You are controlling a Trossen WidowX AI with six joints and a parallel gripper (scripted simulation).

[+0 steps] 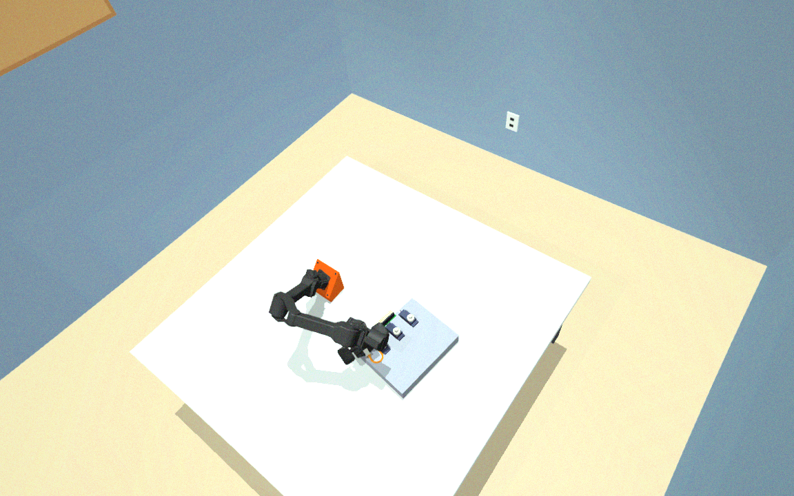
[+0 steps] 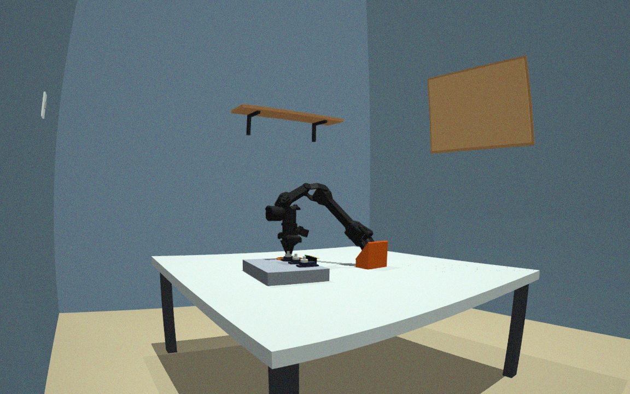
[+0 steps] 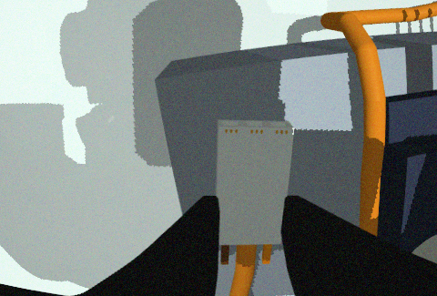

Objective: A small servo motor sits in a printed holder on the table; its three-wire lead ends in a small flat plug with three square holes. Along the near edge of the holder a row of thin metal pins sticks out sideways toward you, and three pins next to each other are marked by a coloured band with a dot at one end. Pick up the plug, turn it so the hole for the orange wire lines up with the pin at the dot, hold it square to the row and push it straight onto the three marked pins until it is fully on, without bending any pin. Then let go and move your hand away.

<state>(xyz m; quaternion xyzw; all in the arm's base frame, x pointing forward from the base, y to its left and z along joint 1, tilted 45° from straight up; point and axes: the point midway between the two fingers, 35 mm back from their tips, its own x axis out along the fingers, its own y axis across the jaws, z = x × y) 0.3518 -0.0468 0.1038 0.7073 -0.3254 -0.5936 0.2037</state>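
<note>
My gripper tip is now 90 mm to the right of the green band, 30 mm past it and 20 mm below it. The rest, counted from my gripper tip: grey printed holder: 130 mm ahead, 120 mm to the left, 30 mm below.
</note>
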